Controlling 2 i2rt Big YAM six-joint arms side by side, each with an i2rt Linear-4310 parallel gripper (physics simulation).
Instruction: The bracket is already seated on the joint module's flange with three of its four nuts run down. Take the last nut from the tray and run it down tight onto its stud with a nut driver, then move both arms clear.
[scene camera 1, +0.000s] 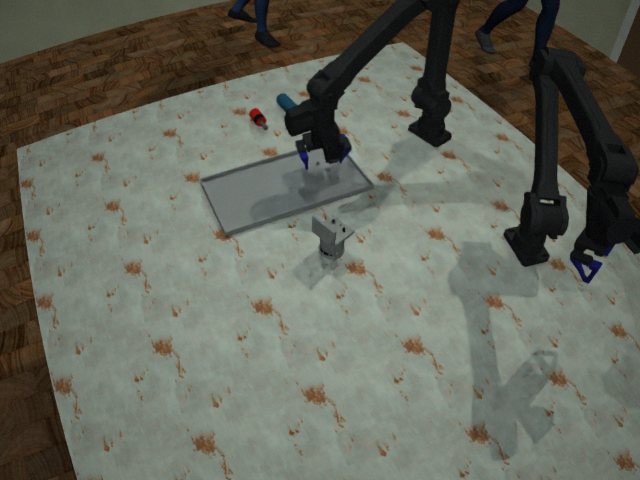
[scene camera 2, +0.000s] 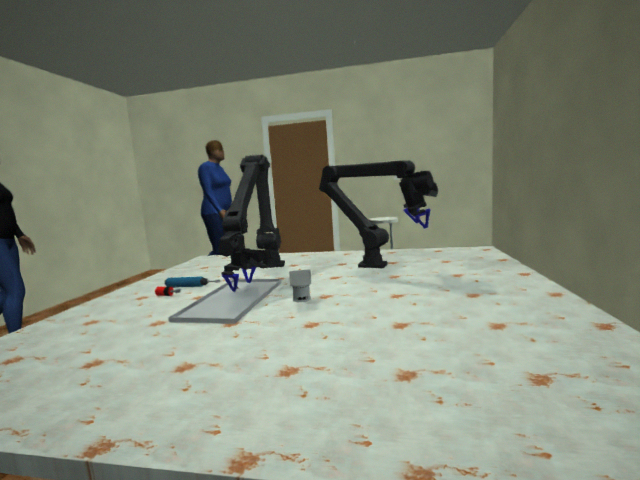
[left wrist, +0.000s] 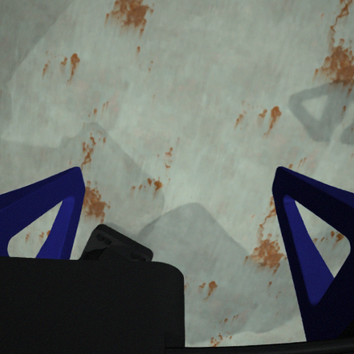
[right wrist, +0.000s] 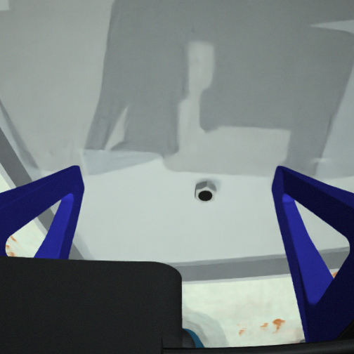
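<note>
The last nut lies flat in the grey tray, near its rim. My right gripper is open and empty above the tray, with the nut below and between its spread fingers in the right wrist view. The bracket sits on the joint module; dark spots show on its top, too small to tell nut from stud. My left gripper is open and empty, high at the right.
A blue-handled driver and a shorter red driver lie on the table beyond the tray in scene camera 1. The bracket assembly stands close to the tray's near edge there. People stand beyond the table.
</note>
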